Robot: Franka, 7 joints.
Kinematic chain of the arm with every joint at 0, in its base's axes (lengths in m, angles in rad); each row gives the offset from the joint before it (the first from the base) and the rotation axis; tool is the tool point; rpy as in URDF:
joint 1: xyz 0 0 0.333 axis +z
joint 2: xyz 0 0 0 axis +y
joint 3: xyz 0 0 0.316 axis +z
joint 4: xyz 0.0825 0 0 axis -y
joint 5: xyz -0.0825 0 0.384 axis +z
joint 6: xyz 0 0 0 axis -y
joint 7: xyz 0.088 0 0 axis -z
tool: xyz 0 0 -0.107 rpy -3.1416 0 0
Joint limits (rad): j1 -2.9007..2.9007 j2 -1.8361..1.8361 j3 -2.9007..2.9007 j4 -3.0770..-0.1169 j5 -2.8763..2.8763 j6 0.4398..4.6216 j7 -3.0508..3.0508
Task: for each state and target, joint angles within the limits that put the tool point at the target. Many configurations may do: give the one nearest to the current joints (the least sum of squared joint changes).
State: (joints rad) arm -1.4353 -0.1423 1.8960 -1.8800 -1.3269 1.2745 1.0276
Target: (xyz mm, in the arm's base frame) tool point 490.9 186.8 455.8
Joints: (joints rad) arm -1.4573 -0.2502 1.9843 -2.0520 -1.2932 1.3814 1.0276
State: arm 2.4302 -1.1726 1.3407 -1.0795 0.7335 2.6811 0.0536
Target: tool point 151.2 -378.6 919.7
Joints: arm 2.8767 -1.3349 0.6153 -1.6692 0.8200 2.7557 0.0536
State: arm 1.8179 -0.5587 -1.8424 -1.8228 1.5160 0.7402 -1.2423
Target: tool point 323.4 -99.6 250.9
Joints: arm 1.6707 -0.7868 -2.3949 -2.5101 1.1631 0.7703 -1.2423
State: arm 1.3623 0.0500 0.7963 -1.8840 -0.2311 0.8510 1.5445
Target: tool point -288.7 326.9 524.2
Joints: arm 1.4572 -0.0407 0.8896 -1.7975 -0.2094 0.8492 1.5445
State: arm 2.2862 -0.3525 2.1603 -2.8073 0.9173 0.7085 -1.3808
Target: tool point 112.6 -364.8 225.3
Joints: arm 2.3931 -0.4888 2.3079 -2.3572 1.1336 0.8910 -1.3808
